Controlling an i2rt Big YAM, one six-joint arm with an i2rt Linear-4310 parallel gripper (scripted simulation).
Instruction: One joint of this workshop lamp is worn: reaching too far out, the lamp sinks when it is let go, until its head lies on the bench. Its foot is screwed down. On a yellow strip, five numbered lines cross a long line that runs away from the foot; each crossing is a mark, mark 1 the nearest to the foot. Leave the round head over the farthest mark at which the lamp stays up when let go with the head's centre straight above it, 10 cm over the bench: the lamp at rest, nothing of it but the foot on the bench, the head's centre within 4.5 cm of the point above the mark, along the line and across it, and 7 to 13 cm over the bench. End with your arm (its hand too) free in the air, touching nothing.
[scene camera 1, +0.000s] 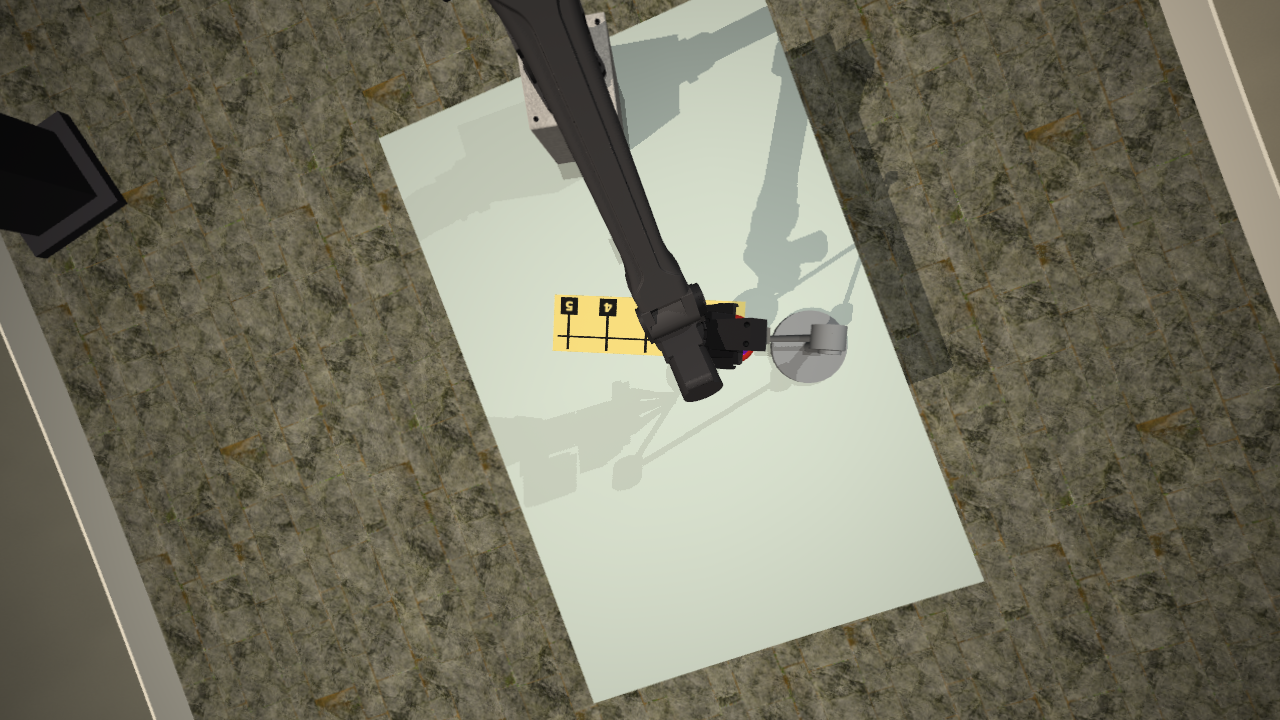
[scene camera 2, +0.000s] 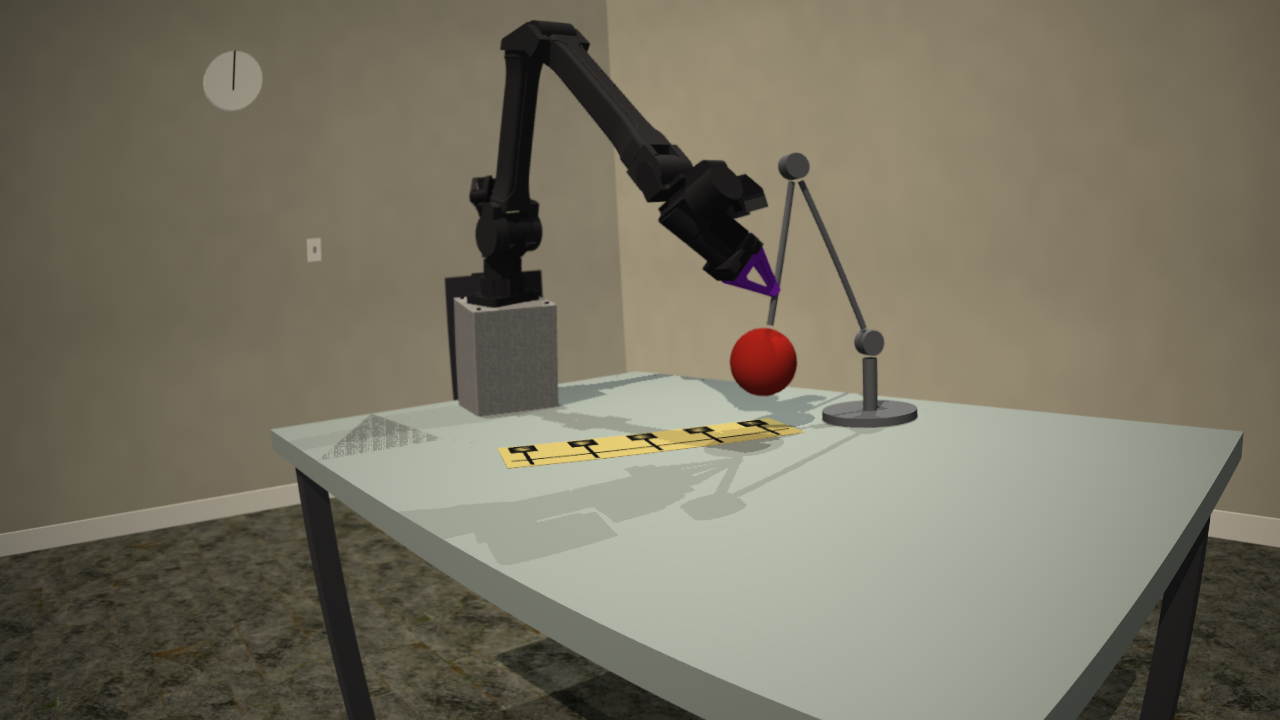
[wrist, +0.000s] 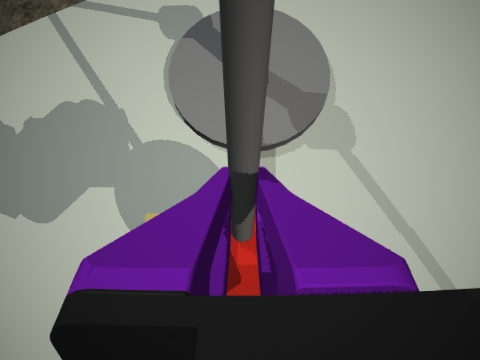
Scene:
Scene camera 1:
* my gripper: 755, 339
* yellow strip: 598, 324
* round grey foot: 795, 360
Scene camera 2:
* my gripper: 776, 293
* red round head: 763, 362
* yellow strip: 627, 445
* round grey foot: 868, 413
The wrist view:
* my gripper: 243, 181

